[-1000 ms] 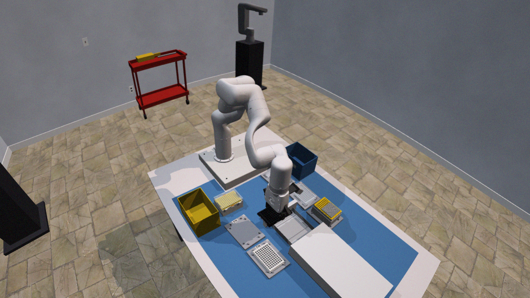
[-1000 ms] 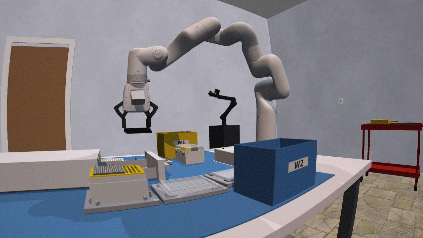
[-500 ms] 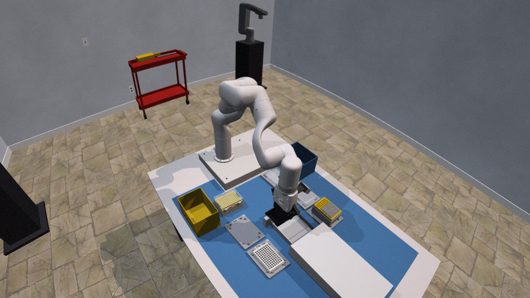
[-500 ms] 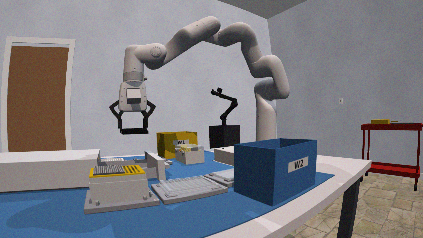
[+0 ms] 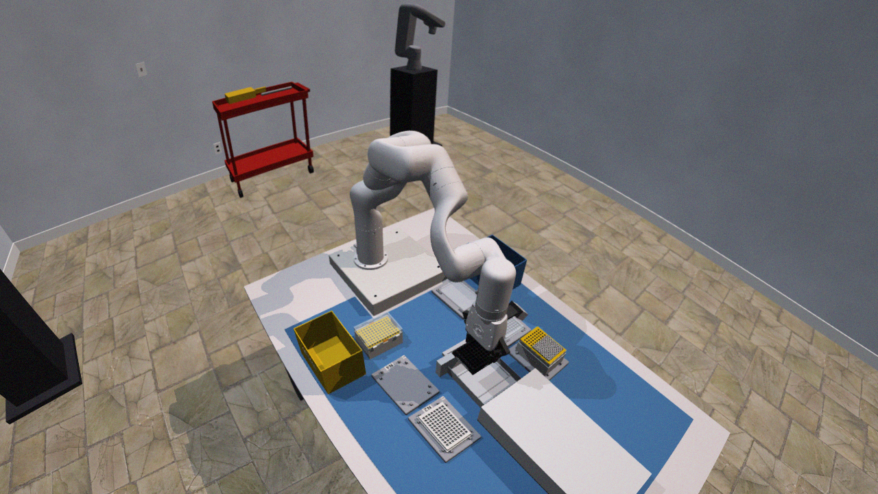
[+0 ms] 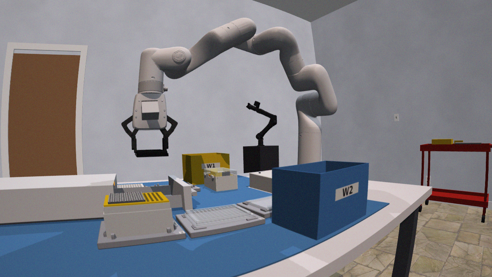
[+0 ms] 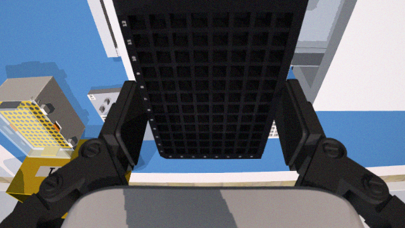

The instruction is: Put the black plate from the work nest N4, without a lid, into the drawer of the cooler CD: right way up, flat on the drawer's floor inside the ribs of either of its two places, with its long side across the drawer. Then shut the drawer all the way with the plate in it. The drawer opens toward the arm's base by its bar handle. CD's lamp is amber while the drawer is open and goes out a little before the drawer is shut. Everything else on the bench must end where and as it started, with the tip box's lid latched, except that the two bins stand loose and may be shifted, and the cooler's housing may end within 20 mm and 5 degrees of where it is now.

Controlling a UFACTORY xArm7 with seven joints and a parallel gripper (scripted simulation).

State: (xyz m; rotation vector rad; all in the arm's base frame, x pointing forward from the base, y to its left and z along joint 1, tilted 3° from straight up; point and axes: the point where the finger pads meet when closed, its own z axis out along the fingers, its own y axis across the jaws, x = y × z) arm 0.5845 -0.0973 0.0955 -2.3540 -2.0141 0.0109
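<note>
Right now my hand is 140 mm above the drawer, 50 mm short of it and 10 mm to the right of it. From my hand the other things lie so: black plate (10 mm below); white plate (180 mm to the right, 140 mm below, 50 mm ahead); white cooler CD (180 mm ahead, 130 mm below, 10 mm to the right).
</note>
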